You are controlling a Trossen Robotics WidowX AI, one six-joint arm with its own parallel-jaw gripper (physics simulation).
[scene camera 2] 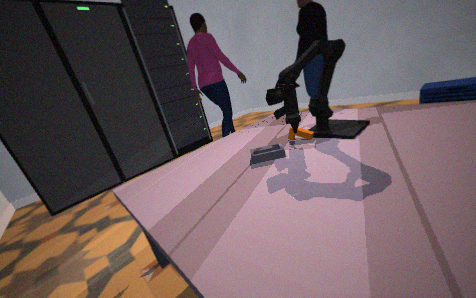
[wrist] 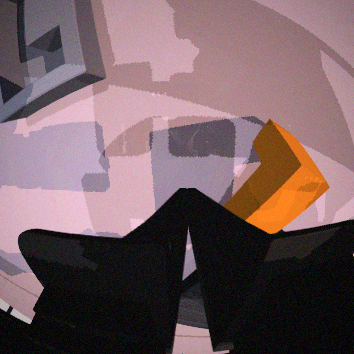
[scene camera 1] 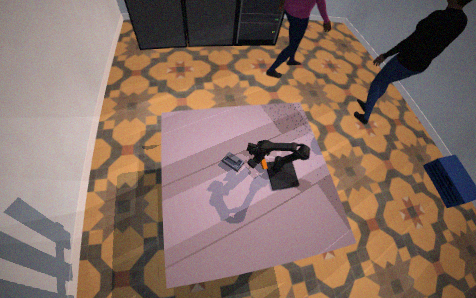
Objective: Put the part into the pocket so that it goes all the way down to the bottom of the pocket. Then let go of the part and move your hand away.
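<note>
The part is an orange L-shaped block. It is on the table between the pocket block and the arm's base, with its short leg toward the pocket block in the second scene view. The pocket block is grey with an L-shaped recess, lies apart from the part, and shows at the upper left of the wrist view. My gripper is shut and empty, pointing down low beside the part. The fingers hide the part's near end in the wrist view; contact is unclear.
The arm's black base plate is on the pink table, close behind the part. Dark cabinets, two people and a blue box are beyond the table.
</note>
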